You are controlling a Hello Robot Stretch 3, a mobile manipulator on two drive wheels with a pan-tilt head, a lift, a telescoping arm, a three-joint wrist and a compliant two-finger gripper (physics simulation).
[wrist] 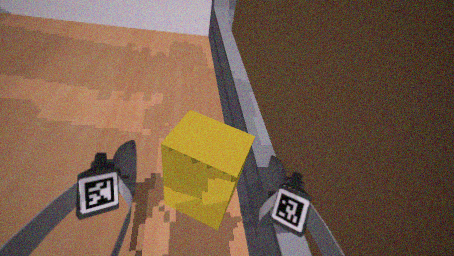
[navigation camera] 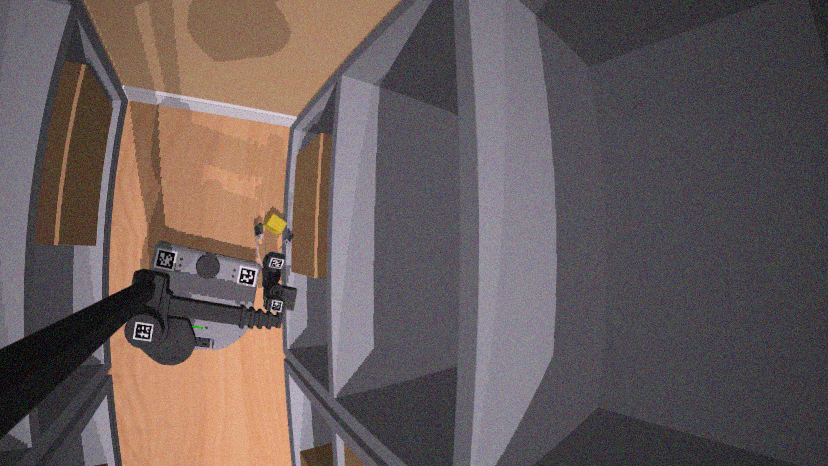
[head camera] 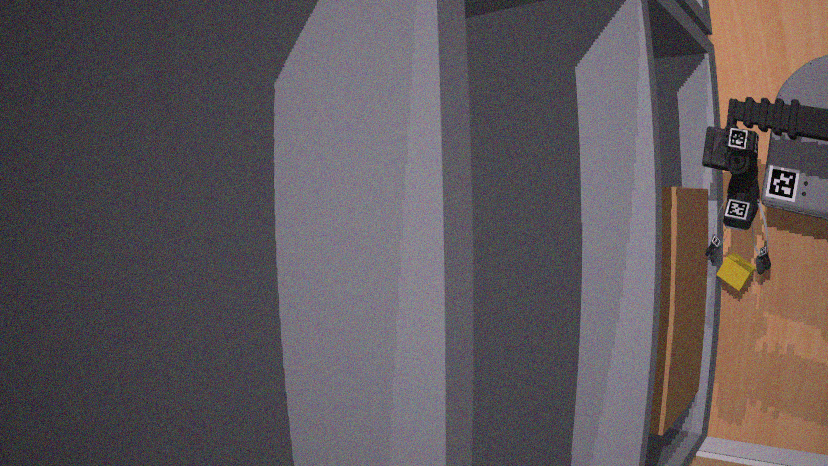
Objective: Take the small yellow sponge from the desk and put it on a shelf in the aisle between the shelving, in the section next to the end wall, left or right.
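Places are measured from the robot's base along level axes (x right, y ahead, z up), in centimetres.
Pixels of known places: gripper, fingertip midpoint: (navigation camera: 274,227) (head camera: 737,266); robot's base at its link origin: (navigation camera: 207,265).
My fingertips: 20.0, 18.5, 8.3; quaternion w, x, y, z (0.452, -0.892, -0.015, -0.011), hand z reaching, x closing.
Note:
Ahead of a thing's pixels: the offset from my fingertips to its top centre, as dx, dy, dz. "spot": to the spot under its first point.
The small yellow sponge {+0.3, +1.5, +1.8} (head camera: 735,274) (navigation camera: 275,224) (wrist: 205,165) is on the wooden floor of the aisle, close beside the bottom edge of a shelving unit {spot: +16.6, -9.0, +90.8} (head camera: 347,231) (navigation camera: 515,231). I cannot tell whether it touches that edge. My gripper (head camera: 738,259) (navigation camera: 273,232) (wrist: 202,167) is open and points down towards the sponge. In the wrist view the sponge shows between the two fingers, with a gap on either side. The right finger is over the shelving's lower edge. The desk does not show in these views.
A brown box {+19.9, +10.2, +26.4} (head camera: 686,289) (navigation camera: 309,202) (wrist: 350,125) stands on the lowest shelf right beside the gripper. The end wall (navigation camera: 324,34) closes the aisle. Opposite shelving (navigation camera: 17,115) holds another brown box {spot: -59.4, +1.2, +13.7} (navigation camera: 86,167) low down. My base (navigation camera: 202,283) stands between the two shelving rows.

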